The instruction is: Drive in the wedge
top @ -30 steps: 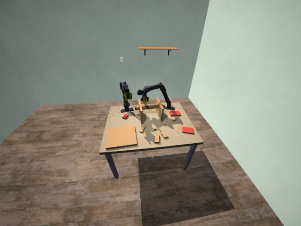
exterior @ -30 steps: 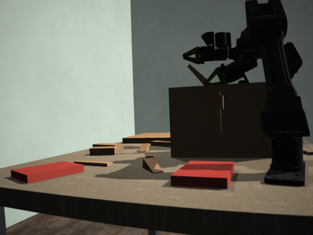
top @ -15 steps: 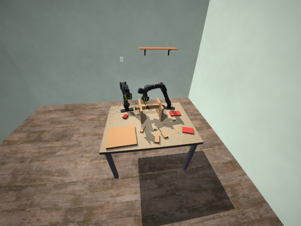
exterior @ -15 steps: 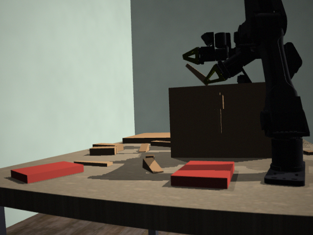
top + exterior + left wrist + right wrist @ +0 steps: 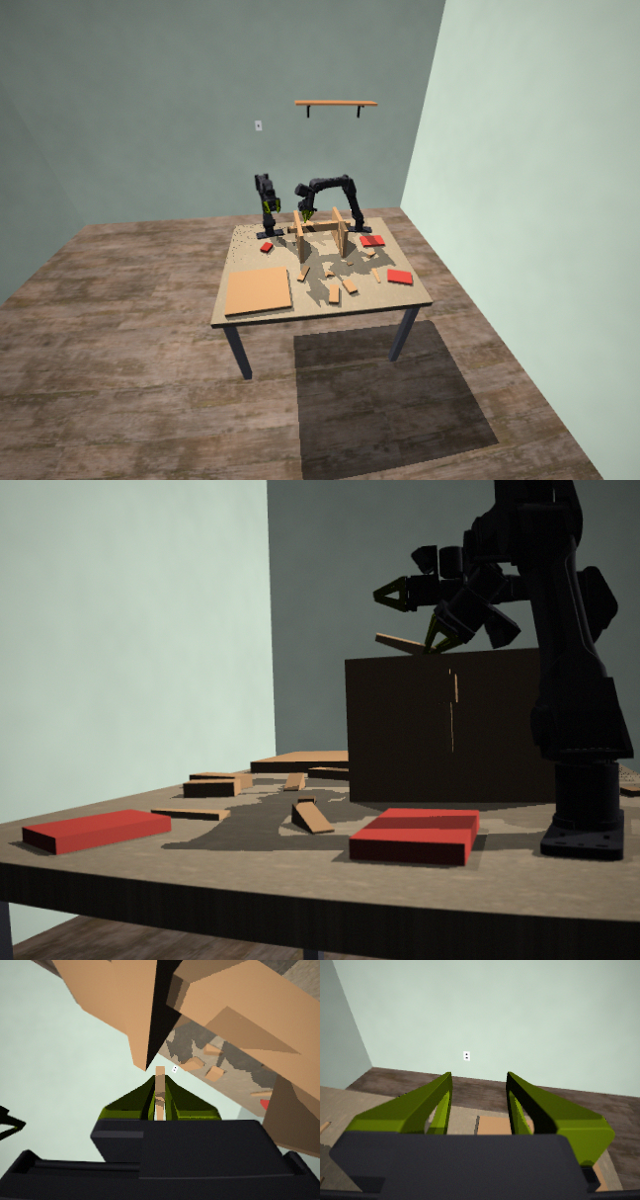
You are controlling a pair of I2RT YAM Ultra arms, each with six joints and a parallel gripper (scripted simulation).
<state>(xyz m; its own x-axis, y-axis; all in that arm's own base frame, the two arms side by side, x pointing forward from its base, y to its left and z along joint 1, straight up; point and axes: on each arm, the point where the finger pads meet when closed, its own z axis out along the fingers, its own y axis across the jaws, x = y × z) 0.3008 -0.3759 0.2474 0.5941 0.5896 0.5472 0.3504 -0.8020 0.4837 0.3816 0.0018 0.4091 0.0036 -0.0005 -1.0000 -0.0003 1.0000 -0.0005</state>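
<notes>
My left hand is 60 mm past the rail, 90 mm to the right of it and 80 mm above it. Also, from my left hand: flat board (320 mm ahead, 300 mm to the right, 230 mm below).
</notes>
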